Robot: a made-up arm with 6 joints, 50 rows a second.
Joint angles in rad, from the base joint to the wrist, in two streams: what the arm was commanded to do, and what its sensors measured. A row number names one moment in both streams.
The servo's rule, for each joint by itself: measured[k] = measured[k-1] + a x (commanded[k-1-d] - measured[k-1]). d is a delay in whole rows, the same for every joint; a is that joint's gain. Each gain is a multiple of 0.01, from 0.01 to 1. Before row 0 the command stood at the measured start. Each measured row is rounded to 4 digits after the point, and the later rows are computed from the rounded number. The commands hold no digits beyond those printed.
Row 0, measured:
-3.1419 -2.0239 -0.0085 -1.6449 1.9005 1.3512
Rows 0 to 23, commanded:
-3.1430 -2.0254 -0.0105 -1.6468 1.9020 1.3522
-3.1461 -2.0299 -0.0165 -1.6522 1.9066 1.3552
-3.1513 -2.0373 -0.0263 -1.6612 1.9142 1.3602
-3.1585 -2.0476 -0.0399 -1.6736 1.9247 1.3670
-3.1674 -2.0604 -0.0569 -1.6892 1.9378 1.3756
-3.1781 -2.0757 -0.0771 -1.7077 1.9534 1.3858
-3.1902 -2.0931 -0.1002 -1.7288 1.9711 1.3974
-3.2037 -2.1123 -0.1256 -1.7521 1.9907 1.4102
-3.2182 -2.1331 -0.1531 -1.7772 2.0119 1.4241
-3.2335 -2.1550 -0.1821 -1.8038 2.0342 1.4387
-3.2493 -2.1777 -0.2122 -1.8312 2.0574 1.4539
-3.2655 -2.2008 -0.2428 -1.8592 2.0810 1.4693
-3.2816 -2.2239 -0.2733 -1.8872 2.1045 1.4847
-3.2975 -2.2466 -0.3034 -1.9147 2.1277 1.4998
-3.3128 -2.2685 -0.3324 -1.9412 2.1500 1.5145
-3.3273 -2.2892 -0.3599 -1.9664 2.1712 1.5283
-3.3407 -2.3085 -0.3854 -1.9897 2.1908 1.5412
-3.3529 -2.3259 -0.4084 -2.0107 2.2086 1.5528
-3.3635 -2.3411 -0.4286 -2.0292 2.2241 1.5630
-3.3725 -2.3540 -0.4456 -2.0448 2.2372 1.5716
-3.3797 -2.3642 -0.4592 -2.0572 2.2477 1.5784
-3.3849 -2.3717 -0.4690 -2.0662 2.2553 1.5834
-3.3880 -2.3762 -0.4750 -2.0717 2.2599 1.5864
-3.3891 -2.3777 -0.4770 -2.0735 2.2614 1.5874
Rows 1 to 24, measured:
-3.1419 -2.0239 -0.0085 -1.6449 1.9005 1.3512
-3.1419 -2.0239 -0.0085 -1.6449 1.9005 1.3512
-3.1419 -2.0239 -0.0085 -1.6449 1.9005 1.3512
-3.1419 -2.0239 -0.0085 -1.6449 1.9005 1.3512
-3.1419 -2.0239 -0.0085 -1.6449 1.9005 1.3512
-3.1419 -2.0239 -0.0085 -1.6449 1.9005 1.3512
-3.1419 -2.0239 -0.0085 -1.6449 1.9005 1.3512
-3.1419 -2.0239 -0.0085 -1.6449 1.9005 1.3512
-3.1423 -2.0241 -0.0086 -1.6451 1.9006 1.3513
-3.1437 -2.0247 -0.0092 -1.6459 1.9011 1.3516
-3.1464 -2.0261 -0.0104 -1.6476 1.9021 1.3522
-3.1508 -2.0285 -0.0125 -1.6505 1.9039 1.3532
-3.1568 -2.0320 -0.0156 -1.6548 1.9066 1.3548
-3.1645 -2.0368 -0.0199 -1.6606 1.9103 1.3570
-3.1738 -2.0430 -0.0255 -1.6681 1.9152 1.3598
-3.1846 -2.0506 -0.0325 -1.6773 1.9212 1.3633
-3.1967 -2.0597 -0.0409 -1.6883 1.9285 1.3676
-3.2099 -2.0702 -0.0508 -1.7010 1.9370 1.3726
-3.2241 -2.0820 -0.0621 -1.7153 1.9466 1.3783
-3.2390 -2.0951 -0.0747 -1.7311 1.9574 1.3847
-3.2543 -2.1093 -0.0886 -1.7483 1.9692 1.3917
-3.2699 -2.1244 -0.1036 -1.7666 1.9819 1.3993
-3.2853 -2.1403 -0.1196 -1.7858 1.9953 1.4074
-3.3004 -2.1567 -0.1364 -1.8057 2.0094 1.4159
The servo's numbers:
d 8
a 0.36 0.11 0.07 0.11 0.08 0.07

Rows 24 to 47, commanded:
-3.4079 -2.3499 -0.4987 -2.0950 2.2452 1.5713
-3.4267 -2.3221 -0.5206 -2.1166 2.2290 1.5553
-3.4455 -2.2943 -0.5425 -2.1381 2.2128 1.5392
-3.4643 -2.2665 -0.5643 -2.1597 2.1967 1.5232
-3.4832 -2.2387 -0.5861 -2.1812 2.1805 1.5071
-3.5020 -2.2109 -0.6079 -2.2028 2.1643 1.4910
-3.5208 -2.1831 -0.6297 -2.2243 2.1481 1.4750
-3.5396 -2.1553 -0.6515 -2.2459 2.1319 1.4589
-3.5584 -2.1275 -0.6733 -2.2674 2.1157 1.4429
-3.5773 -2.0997 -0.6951 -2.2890 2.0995 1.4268
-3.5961 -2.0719 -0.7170 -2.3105 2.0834 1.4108
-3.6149 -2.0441 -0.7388 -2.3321 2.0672 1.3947
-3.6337 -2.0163 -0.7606 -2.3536 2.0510 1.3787
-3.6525 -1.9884 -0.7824 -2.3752 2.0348 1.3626
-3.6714 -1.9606 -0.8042 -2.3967 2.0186 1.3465
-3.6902 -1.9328 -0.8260 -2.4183 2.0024 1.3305
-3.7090 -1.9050 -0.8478 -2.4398 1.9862 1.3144
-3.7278 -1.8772 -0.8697 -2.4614 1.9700 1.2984
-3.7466 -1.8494 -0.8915 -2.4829 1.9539 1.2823
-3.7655 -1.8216 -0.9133 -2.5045 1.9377 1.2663
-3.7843 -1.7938 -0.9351 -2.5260 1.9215 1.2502
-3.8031 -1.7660 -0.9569 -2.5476 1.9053 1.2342
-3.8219 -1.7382 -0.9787 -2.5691 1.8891 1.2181
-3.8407 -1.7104 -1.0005 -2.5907 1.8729 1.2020
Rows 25 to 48, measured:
-3.3149 -2.1734 -0.1538 -1.8259 2.0239 1.4247
-3.3286 -2.1902 -0.1716 -1.8462 2.0387 1.4337
-3.3412 -2.2068 -0.1896 -1.8663 2.0535 1.4428
-3.3525 -2.2230 -0.2075 -1.8859 2.0682 1.4518
-3.3623 -2.2385 -0.2251 -1.9047 2.0826 1.4607
-3.3704 -2.2532 -0.2422 -1.9225 2.0964 1.4693
-3.3767 -2.2667 -0.2585 -1.9389 2.1095 1.4775
-3.3812 -2.2789 -0.2738 -1.9537 2.1217 1.4852
-3.3908 -2.2867 -0.2895 -1.9692 2.1316 1.4912
-3.4037 -2.2906 -0.3057 -1.9854 2.1394 1.4957
-3.4187 -2.2910 -0.3223 -2.0022 2.1453 1.4987
-3.4351 -2.2883 -0.3392 -2.0195 2.1494 1.5004
-3.4524 -2.2828 -0.3565 -2.0373 2.1519 1.5009
-3.4703 -2.2749 -0.3741 -2.0555 2.1529 1.5002
-3.4885 -2.2648 -0.3920 -2.0741 2.1525 1.4984
-3.5069 -2.2528 -0.4102 -2.0930 2.1509 1.4956
-3.5254 -2.2390 -0.4286 -2.1122 2.1481 1.4919
-3.5441 -2.2237 -0.4473 -2.1316 2.1442 1.4873
-3.5628 -2.2070 -0.4662 -2.1513 2.1393 1.4819
-3.5816 -2.1891 -0.4853 -2.1712 2.1335 1.4758
-3.6004 -2.1701 -0.5046 -2.1913 2.1269 1.4690
-3.6192 -2.1501 -0.5240 -2.2115 2.1195 1.4616
-3.6380 -2.1293 -0.5436 -2.2319 2.1114 1.4535
-3.6568 -2.1077 -0.5634 -2.2524 2.1027 1.4449

